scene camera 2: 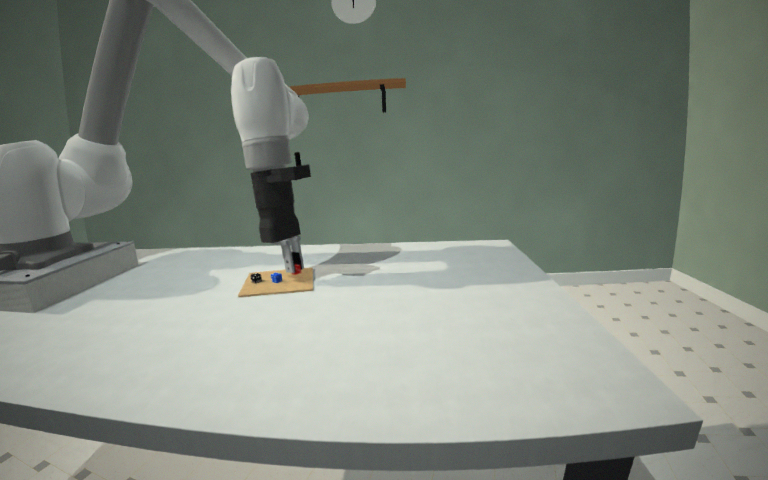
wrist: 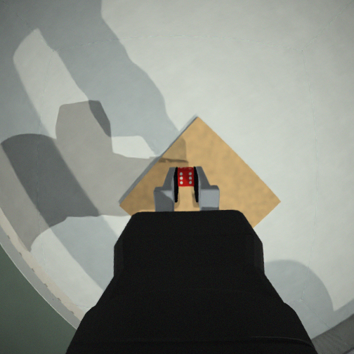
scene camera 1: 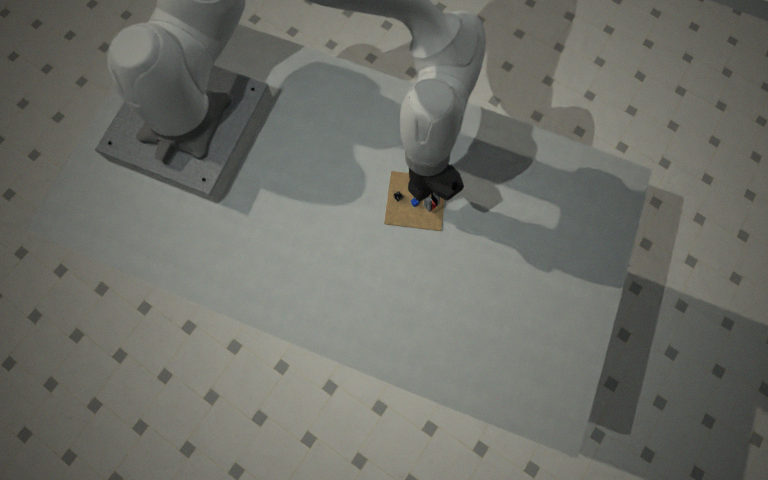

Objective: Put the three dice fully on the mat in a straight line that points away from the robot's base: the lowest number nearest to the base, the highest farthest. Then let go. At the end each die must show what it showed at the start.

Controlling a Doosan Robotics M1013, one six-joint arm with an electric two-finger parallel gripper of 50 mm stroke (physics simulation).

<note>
I see my gripper (scene camera 2: 295,270) and a tan square mat (scene camera 1: 399,213).
The tan square mat shows as well in scene camera 2 (scene camera 2: 302,282) and in the wrist view (wrist: 241,189). My gripper also shows in the wrist view (wrist: 185,177).
</note>
